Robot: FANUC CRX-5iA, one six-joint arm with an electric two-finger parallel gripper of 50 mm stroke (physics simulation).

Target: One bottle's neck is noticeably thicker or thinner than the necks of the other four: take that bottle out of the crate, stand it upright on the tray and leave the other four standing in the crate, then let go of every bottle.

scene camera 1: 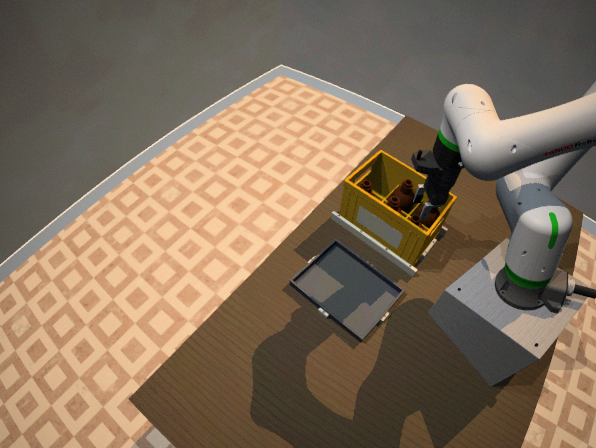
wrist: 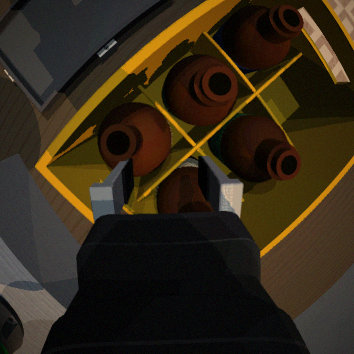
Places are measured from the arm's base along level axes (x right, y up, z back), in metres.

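Pixels of known places: gripper, fingertip midpoint: [scene camera 1: 419,210] [wrist: 165,170]; arm's base, link origin: [scene camera 1: 522,287].
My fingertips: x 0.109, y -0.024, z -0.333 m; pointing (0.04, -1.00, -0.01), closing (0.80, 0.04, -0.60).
Note:
Ahead of a thing's pixels: the offset from my fingertips to its top centre. "spot": to the spot under its first point. Level surfaces: height alone.
The yellow crate @[dx +0.033, dy +0.017, dz -0.068 m] [scene camera 1: 350,197] [wrist: 65,188] holds five brown bottles. In the row nearer the tray stand one at the gripper-side end @[spot: dx -0.043, dy +0.007, dz +0.003 m] [scene camera 1: 416,219] [wrist: 142,137], a middle one @[dx -0.007, dy +0.005, dz -0.075 m] [scene camera 1: 395,202] [wrist: 187,90] and a far one @[dx +0.006, dy +0.005, dz -0.166 m] [scene camera 1: 367,186] [wrist: 255,42]. The end one's neck looks slimmer than the middle one's. In the other row are one bottle @[dx +0.080, dy +0.005, dz -0.063 m] [scene camera 1: 404,196] [wrist: 247,147] and another @[dx +0.056, dy +0.005, dz +0.028 m] [scene camera 1: 431,217] [wrist: 181,192] under the gripper, its neck mostly hidden. My gripper [scene camera 1: 423,201] [wrist: 165,170] is open above that bottle, holding nothing. The dark tray @[dx -0.234, dy -0.133, dz -0.085 m] [scene camera 1: 315,263] [wrist: 42,104] bears no bottle.
A pale rail @[dx -0.064, dy -0.129, dz -0.087 m] [scene camera 1: 372,242] lies between crate and tray. Yellow dividers @[spot: dx +0.026, dy -0.050, dz -0.068 m] [wrist: 227,116] stand between the bottles, and the crate's walls rise around them. The robot's metal base block [scene camera 1: 465,320] stands on the wooden table @[dy -0.158 m] [scene camera 1: 225,360], to the right of the tray in the scene view.

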